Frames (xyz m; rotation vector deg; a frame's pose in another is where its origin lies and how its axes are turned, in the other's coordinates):
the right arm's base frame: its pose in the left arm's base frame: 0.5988 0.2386 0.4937 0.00 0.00 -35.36
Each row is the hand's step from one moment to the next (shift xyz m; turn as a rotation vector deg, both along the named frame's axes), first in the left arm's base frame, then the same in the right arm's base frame.
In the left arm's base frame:
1: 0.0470 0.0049 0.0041 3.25 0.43 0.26
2: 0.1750 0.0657 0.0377 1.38 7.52 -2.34
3: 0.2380 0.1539 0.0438 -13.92 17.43 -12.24
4: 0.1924 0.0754 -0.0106 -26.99 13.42 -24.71
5: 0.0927 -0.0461 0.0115 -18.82 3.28 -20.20
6: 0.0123 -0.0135 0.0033 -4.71 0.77 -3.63
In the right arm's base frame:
1: 0.0355 0.0312 0.0041 2.40 2.23 0.26
2: 0.1047 0.1549 0.0377 -3.23 6.93 -2.34
3: 0.1050 0.2632 0.0438 -21.44 6.16 -12.24
4: 0.1133 0.1728 -0.0106 -29.78 -4.67 -24.71
5: 0.1023 0.0161 0.0115 -17.25 -8.22 -20.20
6: 0.0178 -0.0039 0.0033 -4.29 -2.10 -3.63

